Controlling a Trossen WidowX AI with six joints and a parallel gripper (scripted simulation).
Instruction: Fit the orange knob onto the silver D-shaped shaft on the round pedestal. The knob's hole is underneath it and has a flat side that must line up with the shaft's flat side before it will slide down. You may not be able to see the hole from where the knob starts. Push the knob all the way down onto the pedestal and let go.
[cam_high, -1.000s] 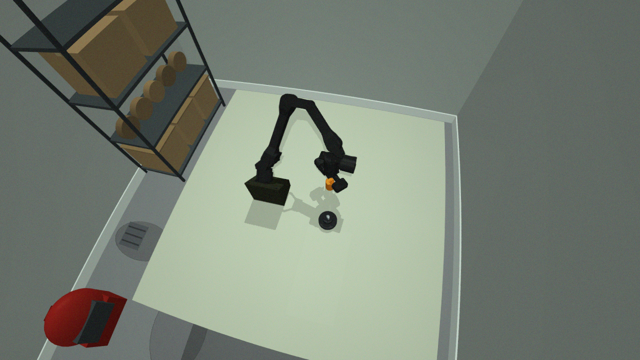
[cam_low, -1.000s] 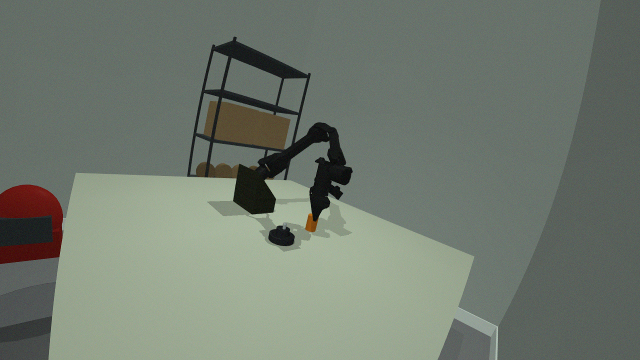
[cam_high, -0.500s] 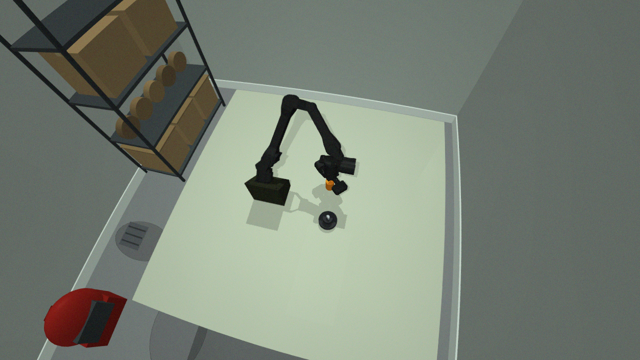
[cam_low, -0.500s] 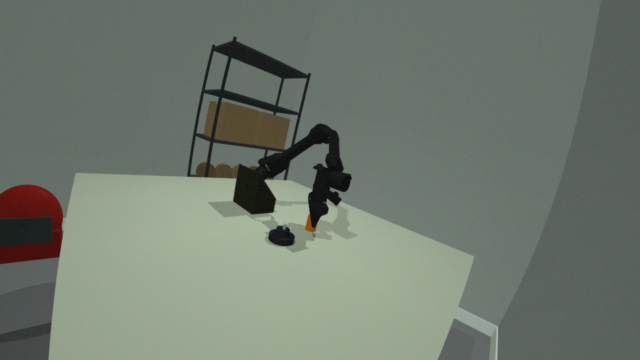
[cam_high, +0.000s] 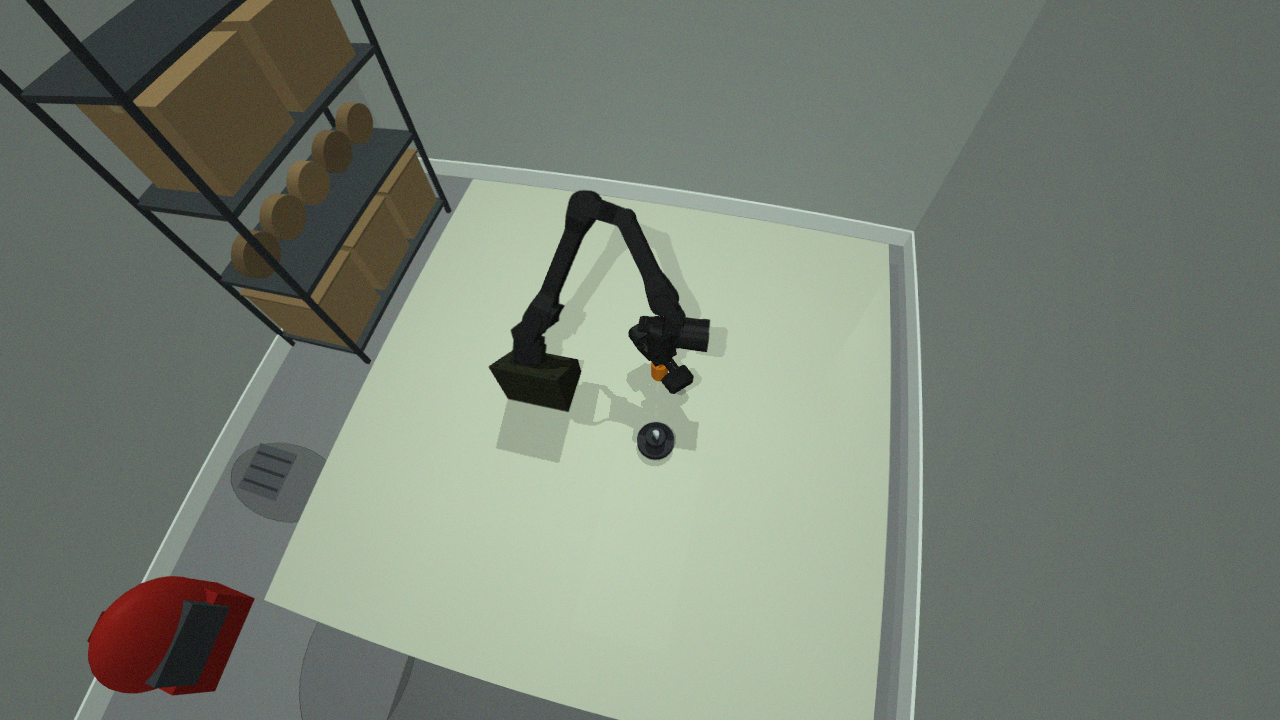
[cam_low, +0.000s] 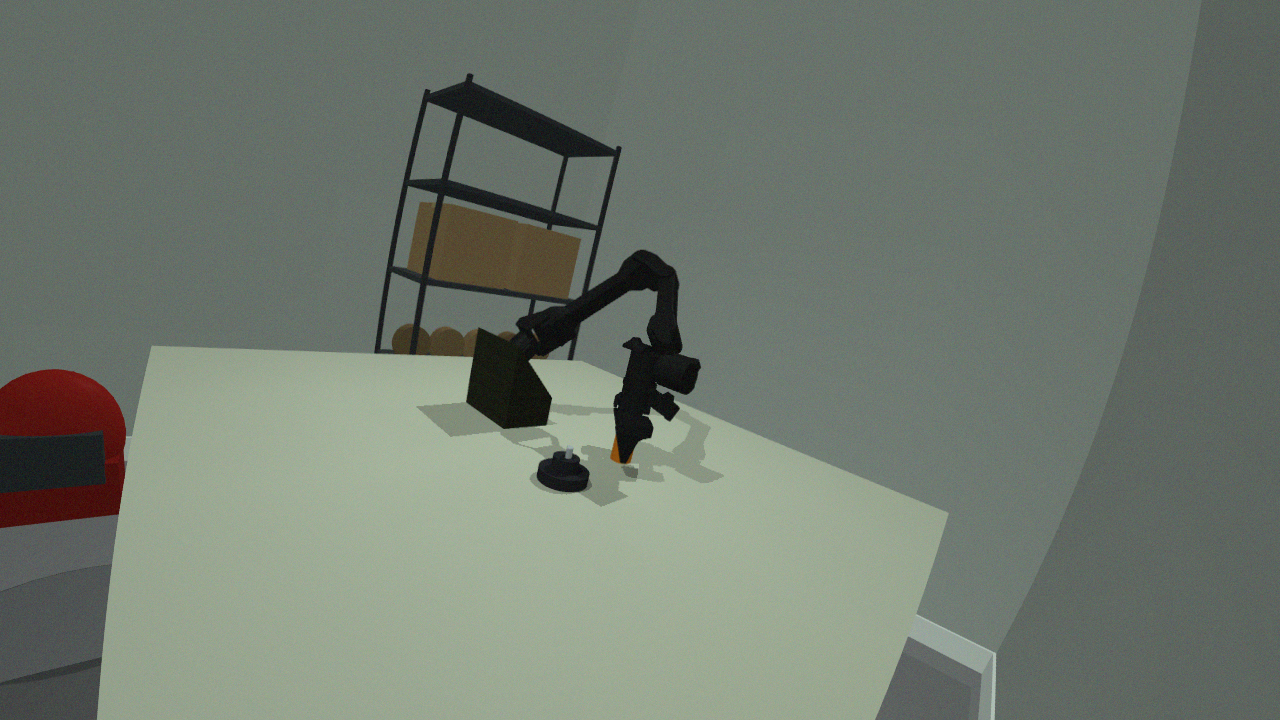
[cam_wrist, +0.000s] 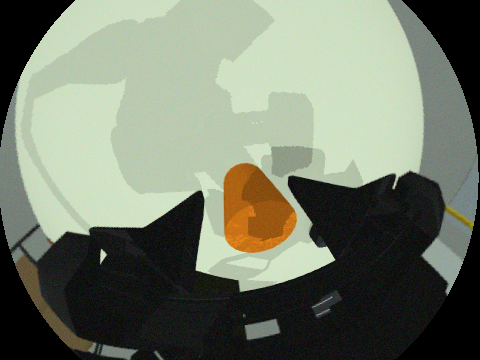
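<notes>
Now: gripper tip 3 cm short of the round black pedestal, 17 cm to the left of it and 2 cm below it. Round my gripper tip: orange knob 3 cm above.
</notes>
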